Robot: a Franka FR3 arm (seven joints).
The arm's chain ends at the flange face. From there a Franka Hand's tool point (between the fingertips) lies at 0.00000 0.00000 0.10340 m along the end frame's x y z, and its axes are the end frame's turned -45 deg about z.
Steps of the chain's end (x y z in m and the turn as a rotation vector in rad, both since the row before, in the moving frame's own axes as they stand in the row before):
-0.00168, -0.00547, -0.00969, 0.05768, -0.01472, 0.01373
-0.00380, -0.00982, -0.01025, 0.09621, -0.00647, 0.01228
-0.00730, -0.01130, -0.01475, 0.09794, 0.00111, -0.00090
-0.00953, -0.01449, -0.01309, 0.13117, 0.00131, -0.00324
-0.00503, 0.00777, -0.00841, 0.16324, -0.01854, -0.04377
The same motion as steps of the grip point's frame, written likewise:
0.00586, -0.01032, -0.00987, 0.05119, 0.03038, 0.01373
0.01085, -0.01709, -0.01073, 0.07261, 0.06346, 0.01228
0.01006, -0.02022, -0.01525, 0.06847, 0.07004, -0.00090
0.01315, -0.02647, -0.01398, 0.09182, 0.09368, -0.00324
0.00119, -0.01152, -0.00980, 0.12854, 0.10232, -0.04377

